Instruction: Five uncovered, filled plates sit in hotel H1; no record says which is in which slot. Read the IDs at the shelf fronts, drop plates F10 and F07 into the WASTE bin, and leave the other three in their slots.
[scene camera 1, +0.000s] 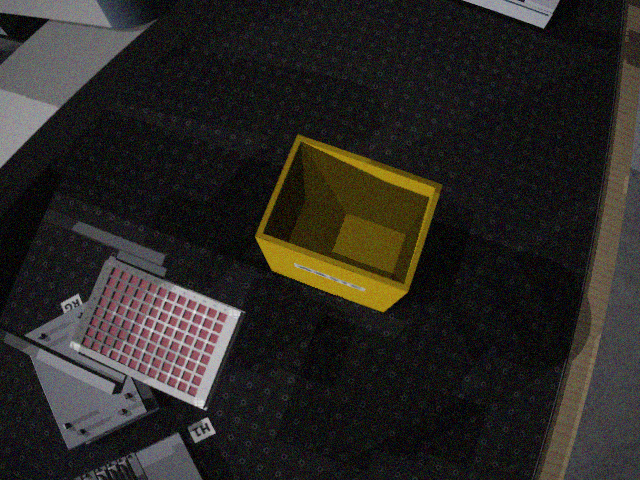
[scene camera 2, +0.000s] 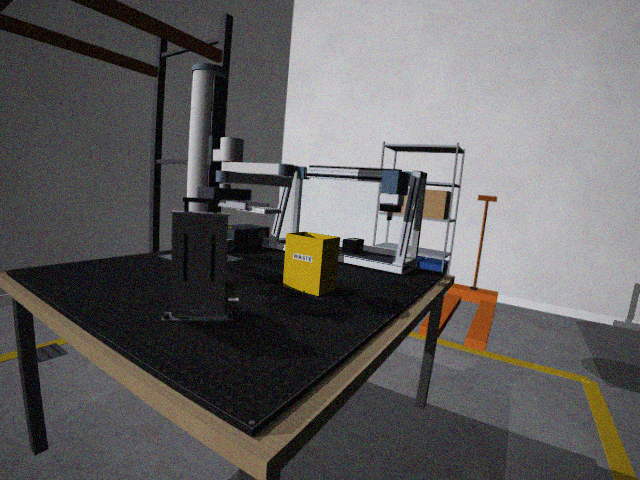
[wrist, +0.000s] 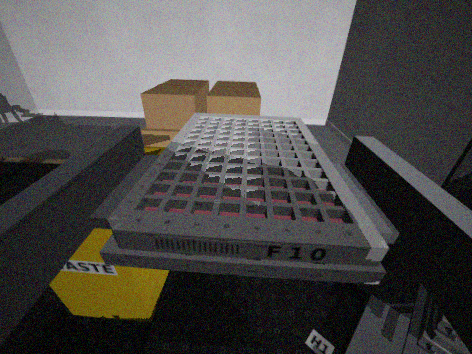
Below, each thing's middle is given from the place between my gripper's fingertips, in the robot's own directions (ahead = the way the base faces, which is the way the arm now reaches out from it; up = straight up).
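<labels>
My gripper 240 mm above the grey regrip stand (scene camera 1: 83, 406), 140 mm past it, 100 mm to the left of it.
</labels>
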